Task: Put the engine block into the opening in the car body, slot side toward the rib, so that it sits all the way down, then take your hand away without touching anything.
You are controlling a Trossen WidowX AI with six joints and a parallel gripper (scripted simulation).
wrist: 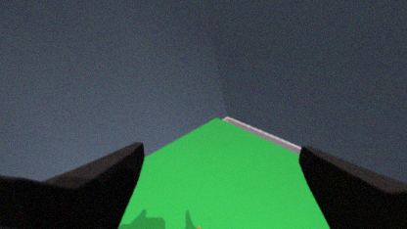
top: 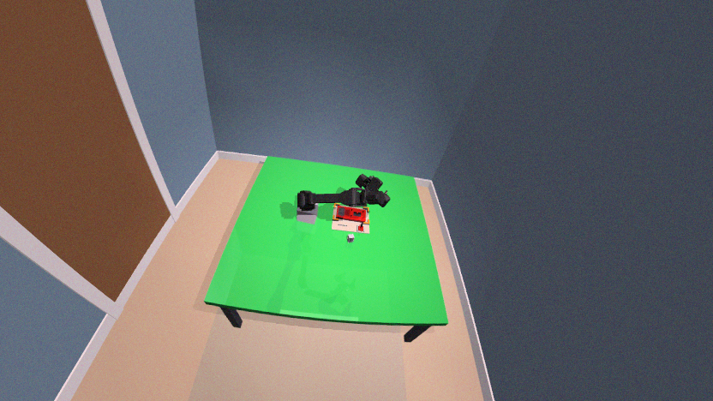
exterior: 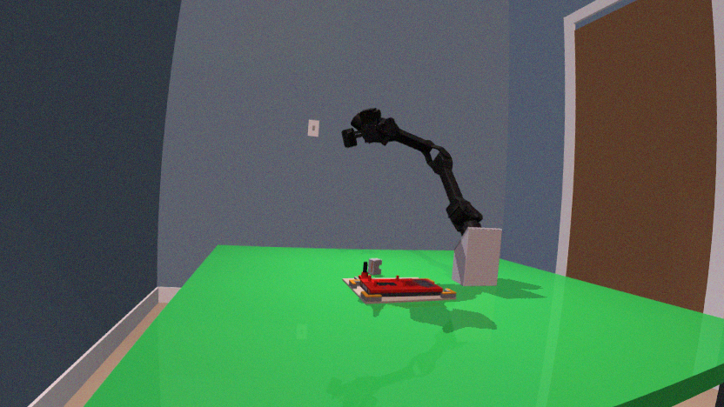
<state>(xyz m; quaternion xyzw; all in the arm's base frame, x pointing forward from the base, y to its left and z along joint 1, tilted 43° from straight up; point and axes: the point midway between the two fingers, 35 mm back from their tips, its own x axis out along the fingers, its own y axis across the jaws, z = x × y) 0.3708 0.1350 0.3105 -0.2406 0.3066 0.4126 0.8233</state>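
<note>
Right now the engine block is 44 cm below my gripper tip, 9 cm behind it and 3 cm to the right of it.
</note>
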